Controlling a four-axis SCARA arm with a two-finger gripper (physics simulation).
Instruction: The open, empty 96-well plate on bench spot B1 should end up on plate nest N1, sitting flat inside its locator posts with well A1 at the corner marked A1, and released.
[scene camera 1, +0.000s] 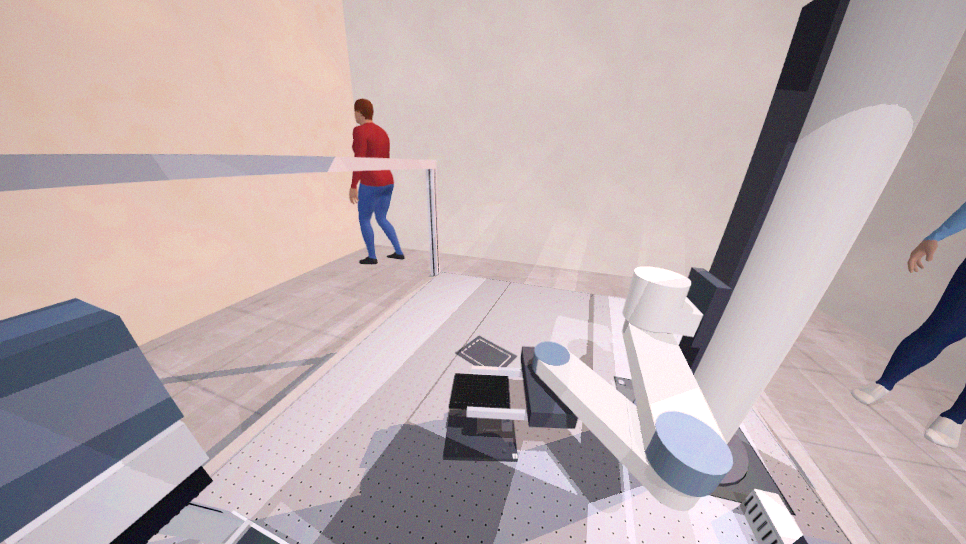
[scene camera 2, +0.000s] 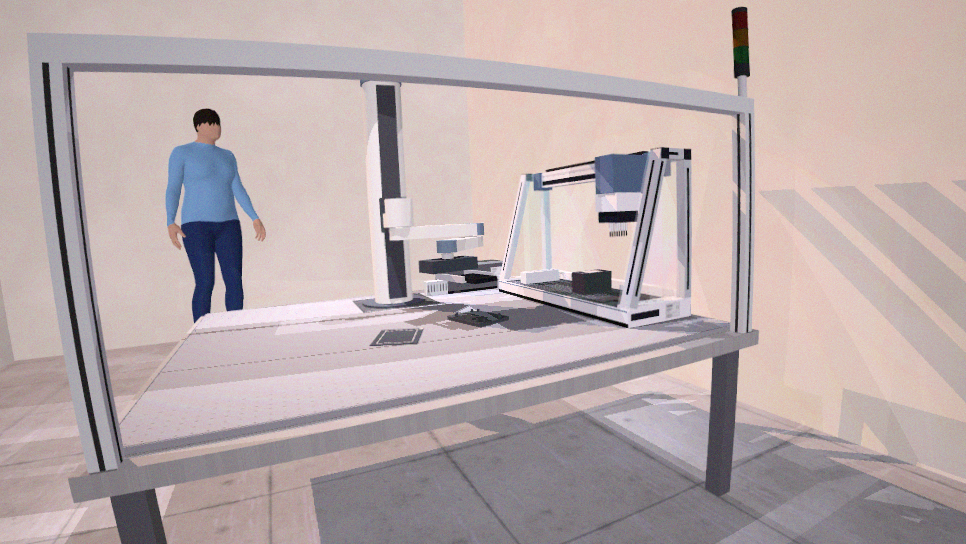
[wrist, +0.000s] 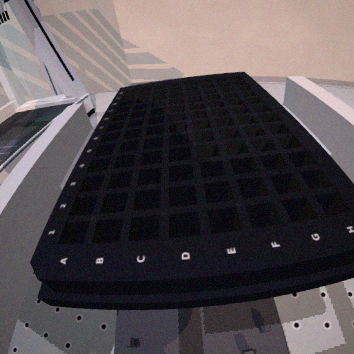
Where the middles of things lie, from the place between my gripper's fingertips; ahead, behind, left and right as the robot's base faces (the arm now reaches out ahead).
Now: the plate nest N1 (scene camera 1: 478, 439) 13 cm below my hand and 3 cm behind it. Round my hand: bench spot B1 (scene camera 1: 485, 354) (27 cm to the right, 14 cm below, 3 cm ahead); then black 96-well plate (scene camera 1: 491, 391) (2 cm behind, 1 cm to the right); then frame post (scene camera 2: 58, 71) (85 cm to the right, 50 cm ahead, 14 cm above).
